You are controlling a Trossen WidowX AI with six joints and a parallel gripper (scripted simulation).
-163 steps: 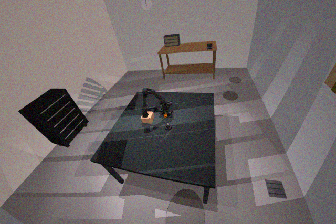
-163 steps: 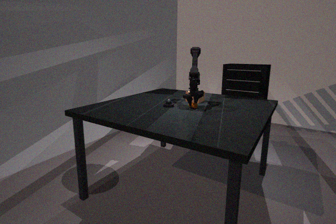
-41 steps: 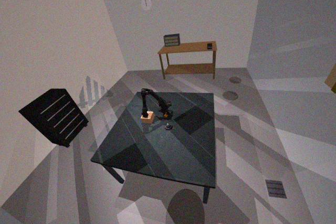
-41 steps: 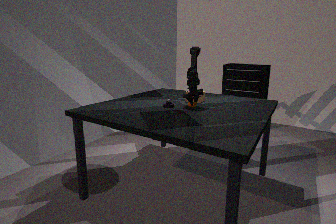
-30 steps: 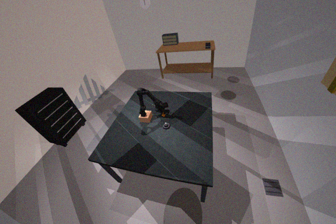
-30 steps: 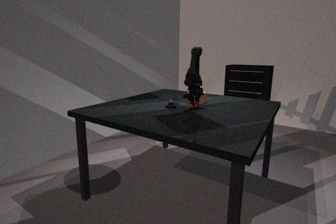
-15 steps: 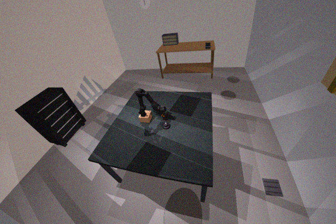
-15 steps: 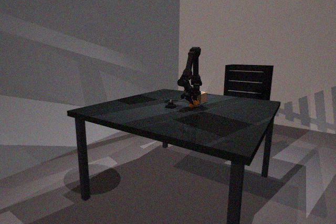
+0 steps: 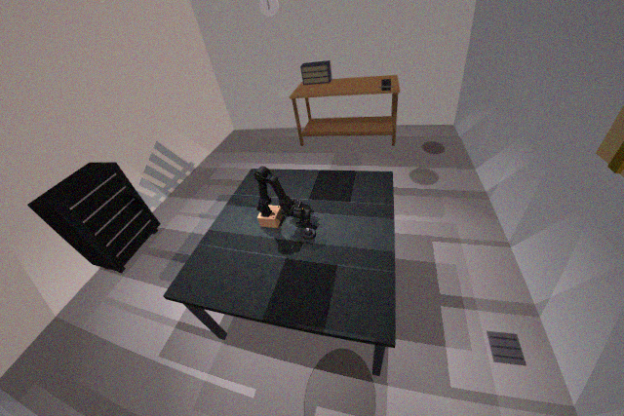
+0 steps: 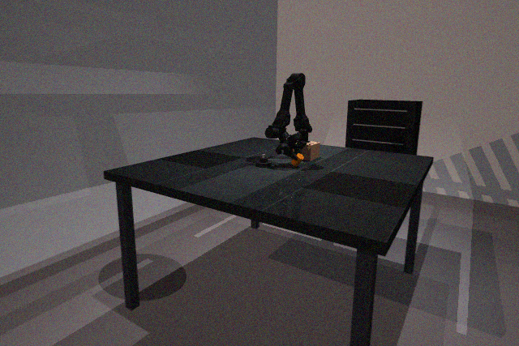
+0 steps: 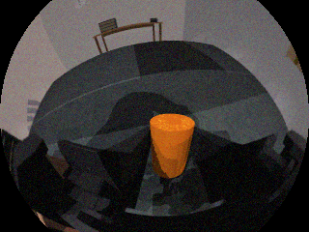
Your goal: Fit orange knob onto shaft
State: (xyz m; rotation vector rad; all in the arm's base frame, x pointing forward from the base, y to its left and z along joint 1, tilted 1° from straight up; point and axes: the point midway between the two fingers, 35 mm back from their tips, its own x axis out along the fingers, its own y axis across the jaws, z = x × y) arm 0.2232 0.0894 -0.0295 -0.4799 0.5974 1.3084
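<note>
Now: the orange knob 1 cm to the right of my gripper tip. The rest, counted from my gripper tip: round pedestal 17 cm to the right, 9 cm ahead, 1 cm below.
</note>
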